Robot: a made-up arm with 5 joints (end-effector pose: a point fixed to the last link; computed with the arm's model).
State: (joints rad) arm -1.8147 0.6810 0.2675 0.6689 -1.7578
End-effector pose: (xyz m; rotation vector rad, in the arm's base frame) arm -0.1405 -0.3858 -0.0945 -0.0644 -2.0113 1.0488
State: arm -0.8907 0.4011 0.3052 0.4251 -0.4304
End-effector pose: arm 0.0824 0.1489 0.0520 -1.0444 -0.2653 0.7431
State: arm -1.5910 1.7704 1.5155 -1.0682 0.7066
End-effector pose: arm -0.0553 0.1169 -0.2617 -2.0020 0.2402 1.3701
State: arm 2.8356 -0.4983 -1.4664 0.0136 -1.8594
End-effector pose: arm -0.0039 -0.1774 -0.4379 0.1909 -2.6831 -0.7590
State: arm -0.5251 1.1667 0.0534 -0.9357 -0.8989
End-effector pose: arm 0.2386 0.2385 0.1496 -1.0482 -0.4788 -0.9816
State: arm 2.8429 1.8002 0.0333 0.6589 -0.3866
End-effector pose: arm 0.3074 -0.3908 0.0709 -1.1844 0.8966 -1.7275
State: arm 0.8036 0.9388 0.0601 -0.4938 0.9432
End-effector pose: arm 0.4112 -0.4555 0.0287 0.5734 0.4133 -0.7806
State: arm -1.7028 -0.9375 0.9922 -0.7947 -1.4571
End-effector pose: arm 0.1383 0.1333 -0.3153 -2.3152 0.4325 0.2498
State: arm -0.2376 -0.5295 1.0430 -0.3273 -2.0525
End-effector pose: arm 0.4100 0.1911 0.0489 -1.5821 0.3658 -0.4920
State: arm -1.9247 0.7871 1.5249 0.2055 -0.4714
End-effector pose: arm -0.1759 -0.0752 0.0427 -1.2452 -0.0141 2.7903
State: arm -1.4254 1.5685 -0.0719 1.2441 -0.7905
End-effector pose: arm 0.0218 -0.3219 -0.1042 -0.0428 -2.4272 1.8333
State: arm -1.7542 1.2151 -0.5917 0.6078 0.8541
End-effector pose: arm -0.1505 0.0997 -0.0431 -1.1397 -0.5980 1.9220
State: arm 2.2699 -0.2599 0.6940 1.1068 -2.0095
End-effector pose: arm 0.3329 -0.2297 0.2681 -0.8108 0.6442 -2.8192
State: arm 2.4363 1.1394 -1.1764 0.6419 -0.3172
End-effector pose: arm 0.2292 -0.5115 0.0729 1.2134 -1.3233 2.4163
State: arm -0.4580 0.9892 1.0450 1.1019 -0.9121
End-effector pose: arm 0.0316 -0.1482 0.1699 -0.3975 -0.9920 1.5427
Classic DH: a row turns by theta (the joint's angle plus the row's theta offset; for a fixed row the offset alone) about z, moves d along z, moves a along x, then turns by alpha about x. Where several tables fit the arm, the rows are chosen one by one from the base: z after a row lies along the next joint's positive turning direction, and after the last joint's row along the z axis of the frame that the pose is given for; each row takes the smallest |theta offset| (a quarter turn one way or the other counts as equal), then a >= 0, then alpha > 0; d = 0 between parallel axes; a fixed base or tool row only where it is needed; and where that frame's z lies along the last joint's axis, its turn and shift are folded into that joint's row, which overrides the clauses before.
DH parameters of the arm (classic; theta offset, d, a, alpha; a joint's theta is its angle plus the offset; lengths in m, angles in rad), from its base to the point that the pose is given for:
base (fixed): 1.3835 0.5374 -0.1382 2.8378
joint 1: -1.4013 0.4747 -0.0092 2.4482
joint 2: -0.9506 -0.1824 -0.0698 1.562
joint 3: -0.2342 -0.012 -0.0253 -0.9236
joint 4: -0.3477 -0.0918 0.0983 1.5438
joint 5: -0.2984 0.0424 -0.16 -0.7338
tool (fixed): -2.2567 0.2512 0 0

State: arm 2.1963 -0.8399 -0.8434 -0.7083 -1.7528
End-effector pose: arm -0.0072 -0.1972 -0.4000 -0.1234 -2.6037 -0.4740
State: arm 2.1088 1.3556 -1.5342 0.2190 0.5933
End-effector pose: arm 0.1213 -0.3299 0.2344 -0.6739 0.0455 -2.8362
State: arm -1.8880 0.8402 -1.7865 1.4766 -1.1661
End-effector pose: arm -0.0189 -0.1175 -0.4072 -0.3961 -2.8972 -0.1696
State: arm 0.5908 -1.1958 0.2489 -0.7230 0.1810
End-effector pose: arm 0.0499 -0.2103 -0.2653 1.4814 2.1239 -1.5685
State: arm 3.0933 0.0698 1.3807 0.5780 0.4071
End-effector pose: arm -0.0961 -0.3738 -0.0926 1.1786 -0.9352 -1.3585
